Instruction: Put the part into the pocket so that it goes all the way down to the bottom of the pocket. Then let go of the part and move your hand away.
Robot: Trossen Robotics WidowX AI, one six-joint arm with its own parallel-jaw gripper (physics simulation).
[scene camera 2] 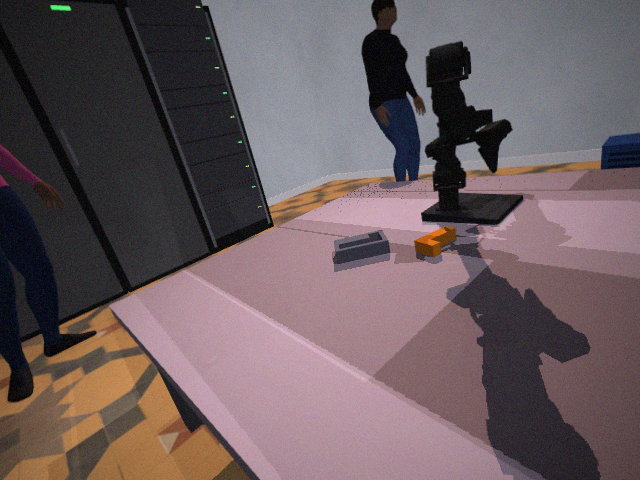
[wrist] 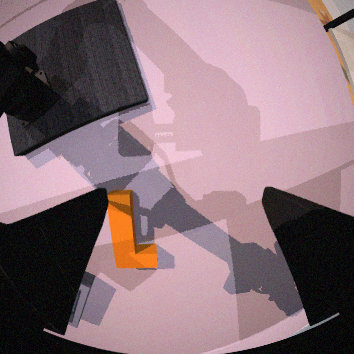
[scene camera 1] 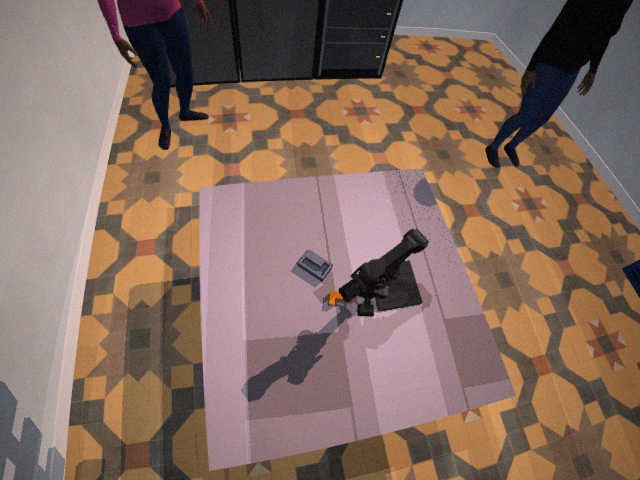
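Where they show: gripper, fingertip midpoint: [scene camera 2: 476,174] [wrist: 186,195] [scene camera 1: 366,302]; arm's base at its link origin: [scene camera 2: 448,206] [wrist: 32,98] [scene camera 1: 384,275].
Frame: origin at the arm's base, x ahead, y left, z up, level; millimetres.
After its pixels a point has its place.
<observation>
The orange L-shaped part [scene camera 1: 334,298] @[x 273, y 26, z 7 mm] [scene camera 2: 429,246] @[x 300, y 31, z 2 mm] [wrist: 122,235] @[x 237, y 26, z 6 mm] lies flat on the table near the arm's base. In the wrist view one end of it is beside the tip of the left finger in the picture. The grey block with the pocket [scene camera 1: 303,268] @[x 350, y -162, z -8 mm] [scene camera 2: 364,254] @[x 327, y -131, z -13 mm] stands on the table a short way from the part, and its pocket shows empty. In the wrist view the block [wrist: 81,302] @[x 310, y -116, z 12 mm] is mostly hidden behind the left finger. My gripper [scene camera 2: 494,168] [wrist: 186,195] @[x 190, y 121, z 136 mm] is wide open and empty, pointing down, high above the table.
The arm's black base plate [scene camera 1: 410,294] @[x -77, y 128, z -8 mm] [scene camera 2: 491,209] @[x 19, y 119, z -8 mm] [wrist: 105,65] @[x 22, y 116, z -8 mm] stands close to the part. The pinkish table [scene camera 1: 289,217] @[x 317, y -461, z -24 mm] [scene camera 2: 248,372] @[x 753, y -130, z -24 mm] carries the arm's dark shadow. Two people and dark server cabinets [scene camera 1: 276,38] [scene camera 2: 67,129] stand beyond the table.
</observation>
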